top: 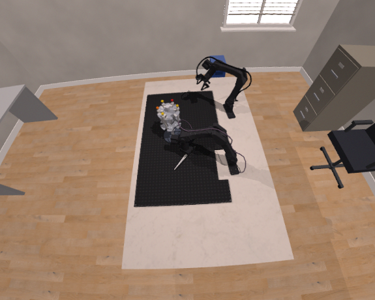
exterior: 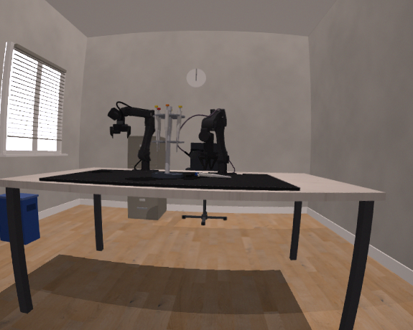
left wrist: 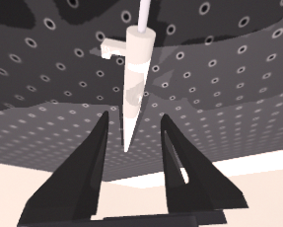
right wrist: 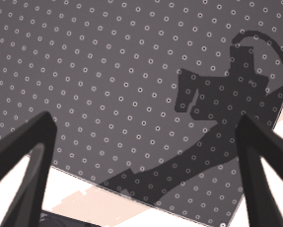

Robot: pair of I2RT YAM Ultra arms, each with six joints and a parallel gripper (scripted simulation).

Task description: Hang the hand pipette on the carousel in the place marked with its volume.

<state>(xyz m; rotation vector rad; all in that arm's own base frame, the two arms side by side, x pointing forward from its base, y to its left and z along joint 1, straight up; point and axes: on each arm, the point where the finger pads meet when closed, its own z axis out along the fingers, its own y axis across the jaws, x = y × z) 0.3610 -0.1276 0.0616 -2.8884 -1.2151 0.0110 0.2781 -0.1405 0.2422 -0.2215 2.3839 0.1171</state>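
Now: left hand 30 mm short of the hand pipette, 20 mm to the right of it and 40 mm above it.
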